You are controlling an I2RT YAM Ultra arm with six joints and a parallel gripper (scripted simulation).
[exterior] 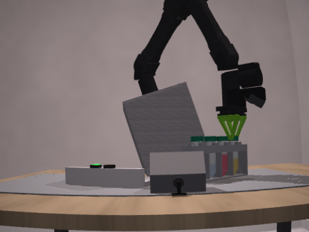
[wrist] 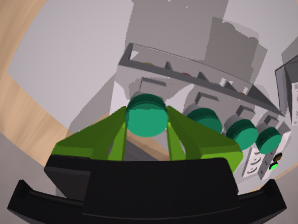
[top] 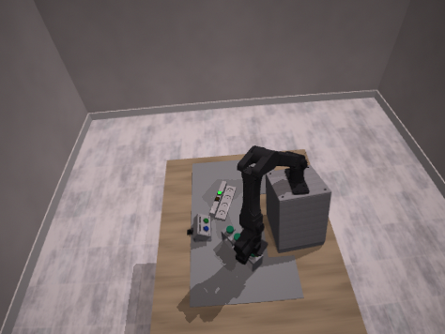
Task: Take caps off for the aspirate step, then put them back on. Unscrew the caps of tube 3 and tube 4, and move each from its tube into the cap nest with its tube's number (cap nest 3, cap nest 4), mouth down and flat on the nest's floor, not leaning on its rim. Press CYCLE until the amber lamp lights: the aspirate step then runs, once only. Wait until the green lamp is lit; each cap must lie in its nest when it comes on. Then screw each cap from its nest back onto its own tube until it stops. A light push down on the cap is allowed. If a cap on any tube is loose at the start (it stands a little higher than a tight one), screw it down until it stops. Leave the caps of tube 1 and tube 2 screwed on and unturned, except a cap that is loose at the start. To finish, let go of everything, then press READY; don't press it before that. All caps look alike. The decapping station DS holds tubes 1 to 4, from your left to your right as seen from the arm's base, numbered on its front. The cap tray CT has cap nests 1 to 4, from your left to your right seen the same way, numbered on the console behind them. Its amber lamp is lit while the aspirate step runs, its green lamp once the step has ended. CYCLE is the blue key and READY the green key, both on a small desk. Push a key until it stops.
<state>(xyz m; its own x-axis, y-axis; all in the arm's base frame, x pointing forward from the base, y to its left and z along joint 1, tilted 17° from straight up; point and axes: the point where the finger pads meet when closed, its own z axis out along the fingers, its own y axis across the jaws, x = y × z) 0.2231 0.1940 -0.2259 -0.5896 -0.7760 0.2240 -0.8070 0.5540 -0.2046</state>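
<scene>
The green ready key lies 22 cm ahead of my hand, 21 cm to the right of it and 5 cm below it. The rest, counted from my hand: blue cycle key: 21 cm ahead, 16 cm to the right, 5 cm below.
</scene>
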